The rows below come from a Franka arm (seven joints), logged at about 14 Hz.
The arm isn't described. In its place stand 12 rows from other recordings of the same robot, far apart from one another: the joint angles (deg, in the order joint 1, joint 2, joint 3, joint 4, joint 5, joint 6, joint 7), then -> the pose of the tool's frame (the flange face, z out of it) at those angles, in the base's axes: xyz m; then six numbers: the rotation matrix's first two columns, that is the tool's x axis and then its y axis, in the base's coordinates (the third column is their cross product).
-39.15, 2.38, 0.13, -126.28, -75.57, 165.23, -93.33 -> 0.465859, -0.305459, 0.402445, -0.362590, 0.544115, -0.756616, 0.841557, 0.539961, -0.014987
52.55, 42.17, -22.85, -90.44, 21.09, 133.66, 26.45 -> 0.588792, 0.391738, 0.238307, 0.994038, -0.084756, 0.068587, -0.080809, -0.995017, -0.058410
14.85, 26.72, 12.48, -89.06, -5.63, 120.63, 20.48 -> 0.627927, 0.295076, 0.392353, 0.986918, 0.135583, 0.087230, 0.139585, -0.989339, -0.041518
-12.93, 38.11, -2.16, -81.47, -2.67, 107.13, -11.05 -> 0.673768, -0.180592, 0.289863, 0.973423, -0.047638, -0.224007, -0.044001, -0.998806, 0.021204
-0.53, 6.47, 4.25, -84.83, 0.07, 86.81, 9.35 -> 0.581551, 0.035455, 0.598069, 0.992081, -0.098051, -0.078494, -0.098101, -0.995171, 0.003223
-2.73, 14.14, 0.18, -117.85, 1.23, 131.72, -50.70 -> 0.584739, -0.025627, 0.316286, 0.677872, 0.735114, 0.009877, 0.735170, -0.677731, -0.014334
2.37, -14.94, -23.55, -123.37, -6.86, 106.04, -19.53 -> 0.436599, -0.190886, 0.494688, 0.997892, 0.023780, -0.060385, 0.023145, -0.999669, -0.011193
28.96, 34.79, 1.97, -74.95, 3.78, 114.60, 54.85 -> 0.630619, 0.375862, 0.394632, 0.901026, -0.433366, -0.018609, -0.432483, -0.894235, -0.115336
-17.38, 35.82, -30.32, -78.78, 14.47, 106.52, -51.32 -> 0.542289, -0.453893, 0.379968, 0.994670, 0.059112, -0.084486, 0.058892, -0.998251, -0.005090
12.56, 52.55, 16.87, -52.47, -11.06, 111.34, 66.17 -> 0.736886, 0.292109, 0.357544, 0.757198, -0.653023, 0.014533, -0.644717, -0.750768, -0.143830
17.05, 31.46, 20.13, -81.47, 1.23, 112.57, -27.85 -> 0.588998, 0.391020, 0.397090, 0.479505, 0.870583, 0.110278, 0.872404, -0.459344, -0.167075
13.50, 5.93, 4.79, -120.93, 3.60, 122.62, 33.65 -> 0.522784, 0.175098, 0.361521, 0.949944, -0.297686, -0.094813, -0.299715, -0.953999, -0.007596
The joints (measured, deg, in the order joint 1, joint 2, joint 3, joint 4, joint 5, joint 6, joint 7), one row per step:
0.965 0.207 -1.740 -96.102 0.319 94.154 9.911
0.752 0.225 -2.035 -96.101 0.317 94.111 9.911
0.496 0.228 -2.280 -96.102 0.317 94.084 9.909
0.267 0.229 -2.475 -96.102 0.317 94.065 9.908
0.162 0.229 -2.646 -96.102 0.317 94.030 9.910
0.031 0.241 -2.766 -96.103 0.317 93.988 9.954
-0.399 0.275 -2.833 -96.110 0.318 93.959 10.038
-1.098 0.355 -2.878 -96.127 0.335 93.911 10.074
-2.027 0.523 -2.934 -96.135 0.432 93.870 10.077
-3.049 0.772 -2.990 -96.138 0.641 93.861 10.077
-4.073 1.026 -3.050 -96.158 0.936 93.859 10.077
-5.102 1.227 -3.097 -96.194 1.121 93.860 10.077
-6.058 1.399 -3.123 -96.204 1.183 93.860 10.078
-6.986 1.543 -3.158 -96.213 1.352 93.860 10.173
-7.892 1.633 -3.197 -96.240 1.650 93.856 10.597
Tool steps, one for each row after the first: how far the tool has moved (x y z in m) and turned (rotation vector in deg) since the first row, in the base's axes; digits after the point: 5 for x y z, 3 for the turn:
-0.00009 -0.00494 -0.00023 -0.003 0.060 -0.508
-0.00025 -0.00982 -0.00031 -0.003 0.091 -1.006
-0.00043 -0.01394 -0.00034 -0.003 0.111 -1.429
-0.00060 -0.01662 -0.00039 -0.002 0.146 -1.707
-0.00074 -0.01906 -0.00058 -0.003 0.201 -2.002
-0.00091 -0.02389 -0.00101 -0.004 0.272 -2.583
-0.00113 -0.03109 -0.00200 0.015 0.416 -3.364
-0.00123 -0.04051 -0.00376 0.116 0.629 -4.363
-0.00116 -0.05066 -0.00622 0.331 0.877 -5.464
-0.00126 -0.06075 -0.00887 0.637 1.130 -6.583
-0.00181 -0.07094 -0.01112 0.837 1.346 -7.682
-0.00252 -0.08042 -0.01289 0.915 1.516 -8.673
-0.00345 -0.08952 -0.01437 1.096 1.647 -9.752
-0.00470 -0.09818 -0.01547 1.389 1.739 -11.157

